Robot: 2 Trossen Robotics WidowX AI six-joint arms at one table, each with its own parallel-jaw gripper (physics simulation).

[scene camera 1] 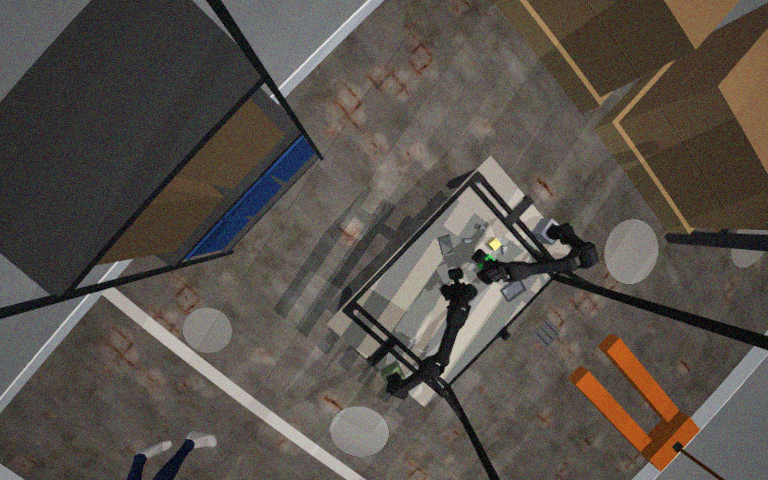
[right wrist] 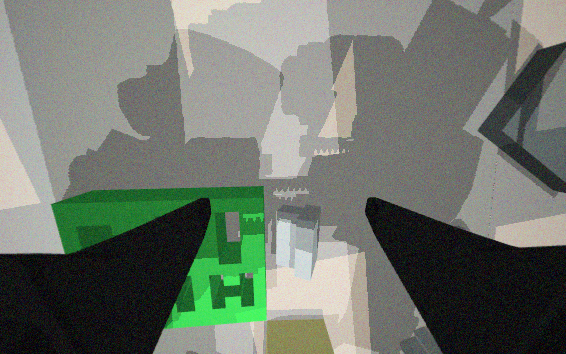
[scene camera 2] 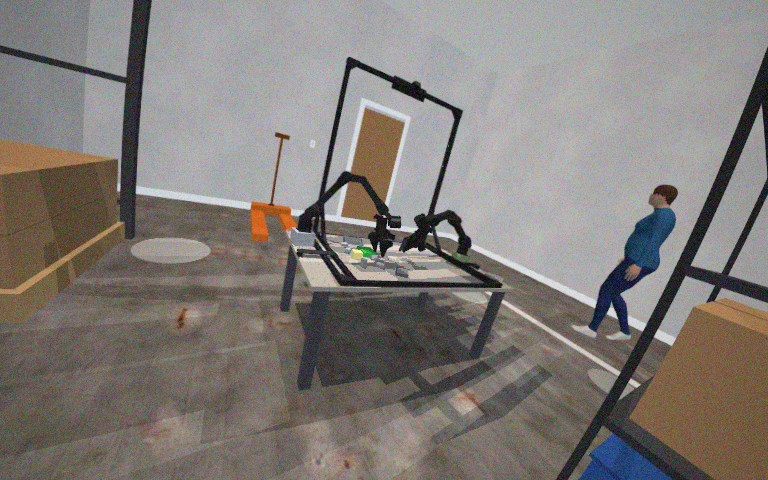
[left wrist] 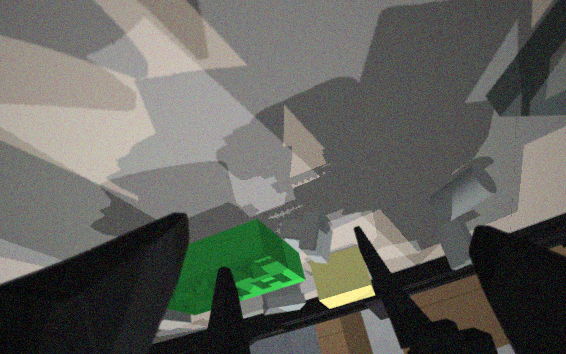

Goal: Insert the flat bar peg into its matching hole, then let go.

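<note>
The green hole block (scene camera 1: 490,258) (scene camera 2: 366,251) (left wrist: 225,255) (right wrist: 255,250) lies on the table. A long rectangular hole (right wrist: 229,252) shows in its face in the right wrist view, with no peg visible in it. A narrow grey piece (right wrist: 297,240) (left wrist: 321,237) stands beside the block; whether it is the flat bar peg is unclear. My right gripper (right wrist: 289,204) (scene camera 1: 480,257) (scene camera 2: 384,251) (left wrist: 287,248) is open and empty above, with one finger over the block and the grey piece below the gap. My left gripper (left wrist: 332,233) (scene camera 1: 455,274) (scene camera 2: 403,247) is open and empty, off to the side.
A yellow block (scene camera 1: 494,243) (scene camera 2: 356,254) (left wrist: 342,275) (right wrist: 298,335) lies near the green block. A grey rounded piece (left wrist: 470,190) lies farther off. A grey tray (scene camera 1: 514,290) is near the table edge. Black frame bars border the table. The two grippers are close together.
</note>
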